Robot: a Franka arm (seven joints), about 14 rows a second.
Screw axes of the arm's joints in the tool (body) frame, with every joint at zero. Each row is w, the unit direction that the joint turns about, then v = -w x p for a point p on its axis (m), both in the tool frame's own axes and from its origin. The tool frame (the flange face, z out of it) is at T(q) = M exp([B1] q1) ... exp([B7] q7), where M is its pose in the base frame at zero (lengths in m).
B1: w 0 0 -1 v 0 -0.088 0
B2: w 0 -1 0 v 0.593 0 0.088
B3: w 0 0 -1 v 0 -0.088 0
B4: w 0 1 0 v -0.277 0 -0.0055
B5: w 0 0 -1 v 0 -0.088 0
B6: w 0 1 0 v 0.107 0 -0.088
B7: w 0 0 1 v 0 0 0
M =
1 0 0 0.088
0 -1 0 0
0 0 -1 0.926
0 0 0 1
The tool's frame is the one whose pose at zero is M.
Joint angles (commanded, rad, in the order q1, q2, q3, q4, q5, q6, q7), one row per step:
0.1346, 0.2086, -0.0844, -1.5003, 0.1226, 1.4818, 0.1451
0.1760, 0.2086, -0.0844, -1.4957, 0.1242, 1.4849, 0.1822
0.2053, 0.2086, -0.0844, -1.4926, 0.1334, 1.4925, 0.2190
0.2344, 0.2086, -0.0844, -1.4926, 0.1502, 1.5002, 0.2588
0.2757, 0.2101, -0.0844, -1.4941, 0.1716, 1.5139, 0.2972
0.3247, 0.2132, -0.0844, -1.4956, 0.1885, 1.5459, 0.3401
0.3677, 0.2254, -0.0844, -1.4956, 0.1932, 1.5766, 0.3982
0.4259, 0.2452, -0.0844, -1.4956, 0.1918, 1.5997, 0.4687
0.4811, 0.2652, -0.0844, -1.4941, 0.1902, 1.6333, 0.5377
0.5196, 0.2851, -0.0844, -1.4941, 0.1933, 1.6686, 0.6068
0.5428, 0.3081, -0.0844, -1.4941, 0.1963, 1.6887, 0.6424
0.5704, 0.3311, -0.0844, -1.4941, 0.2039, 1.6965, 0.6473
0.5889, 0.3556, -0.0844, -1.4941, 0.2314, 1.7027, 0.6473
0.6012, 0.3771, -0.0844, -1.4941, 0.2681, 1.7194, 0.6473
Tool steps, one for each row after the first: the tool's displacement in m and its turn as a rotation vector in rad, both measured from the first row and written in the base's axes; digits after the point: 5 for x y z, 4 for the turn. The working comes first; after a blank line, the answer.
Tool pose at each row, in the base's axes (x y z in m, rotation vector in rad; the steps are taken from these numbers as rounded here):
0.59776, 0.04859, 0.53086, -3.0343, 0.1489, 0.3593
0.59603, 0.07356, 0.53316, -3.0420, 0.1425, 0.3534
0.59472, 0.09213, 0.53516, -3.0394, 0.1545, 0.3430
0.59248, 0.11133, 0.53589, -3.0285, 0.1716, 0.3394
0.58881, 0.13825, 0.53552, -3.0148, 0.1694, 0.3350
0.58525, 0.16938, 0.53539, -3.0045, 0.1654, 0.3079
0.58321, 0.19632, 0.53014, -3.0054, 0.1944, 0.2919
0.57700, 0.23192, 0.51951, -3.0177, 0.2194, 0.2972
0.57059, 0.26604, 0.51009, -3.0258, 0.2475, 0.2839
0.56674, 0.29099, 0.50015, -3.0239, 0.3019, 0.2713
0.56512, 0.30696, 0.48698, -3.0269, 0.3276, 0.2797
0.55984, 0.32521, 0.47285, -3.0341, 0.2999, 0.3058
0.55600, 0.33987, 0.45786, -3.0222, 0.2834, 0.3491
0.55432, 0.35180, 0.44567, -2.9946, 0.2806, 0.3802

-0.00173, 0.02497, 0.00230, -0.0063, -0.0043, 0.0050
-0.00304, 0.04354, 0.00430, -0.0044, -0.0106, -0.0035
-0.00528, 0.06274, 0.00503, 0.0044, -0.0122, -0.0162
-0.00895, 0.08966, 0.00466, 0.0185, -0.0148, -0.0170
-0.01251, 0.12079, 0.00453, 0.0310, -0.0325, -0.0171
-0.01455, 0.14773, -0.00072, 0.0273, -0.0422, -0.0363
-0.02076, 0.18333, -0.01135, 0.0113, -0.0381, -0.0503
-0.02717, 0.21745, -0.02077, -0.0001, -0.0461, -0.0675
-0.03102, 0.24240, -0.03071, -0.0065, -0.0526, -0.1030
-0.03264, 0.25837, -0.04388, -0.0144, -0.0463, -0.1184
-0.03792, 0.27662, -0.05801, -0.0181, -0.0303, -0.0985
-0.04176, 0.29128, -0.07300, -0.0068, -0.0022, -0.0883
-0.04344, 0.30321, -0.08519, 0.0181, 0.0190, -0.0899

